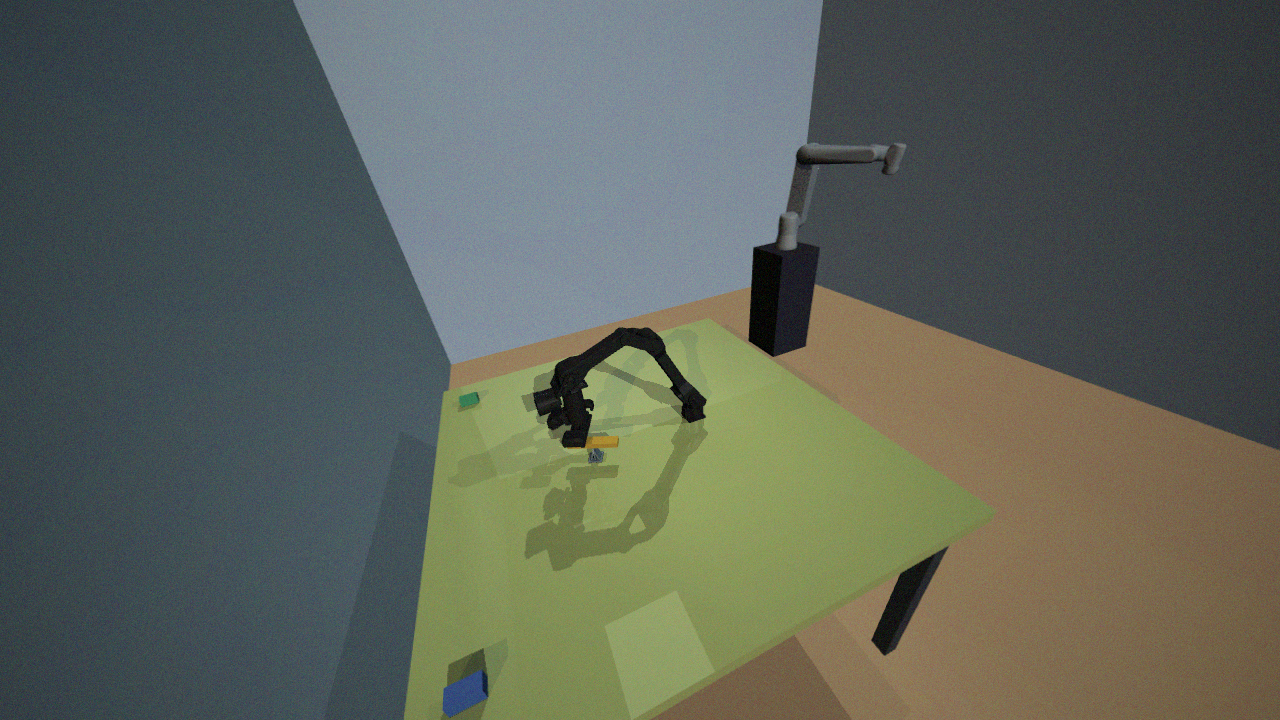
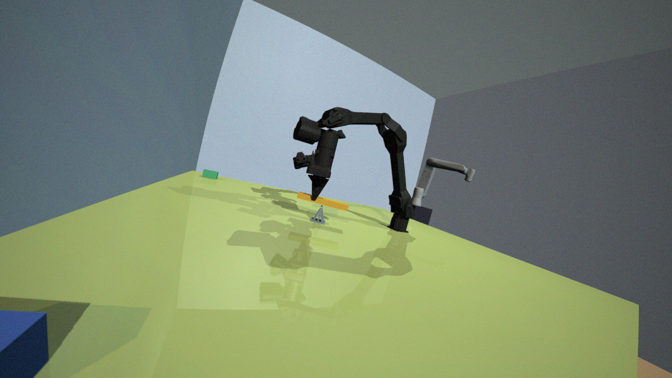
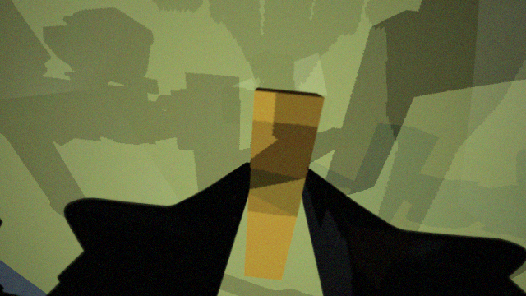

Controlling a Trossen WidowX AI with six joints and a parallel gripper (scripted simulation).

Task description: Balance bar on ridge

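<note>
My gripper tip is now 30 mm past the bar and 10 mm to the right of it. Also, from my gripper tip: blue block (350 mm ahead, 480 mm to the left, 50 mm below); then green block (350 mm ahead, 520 mm to the right, 50 mm below).
</note>
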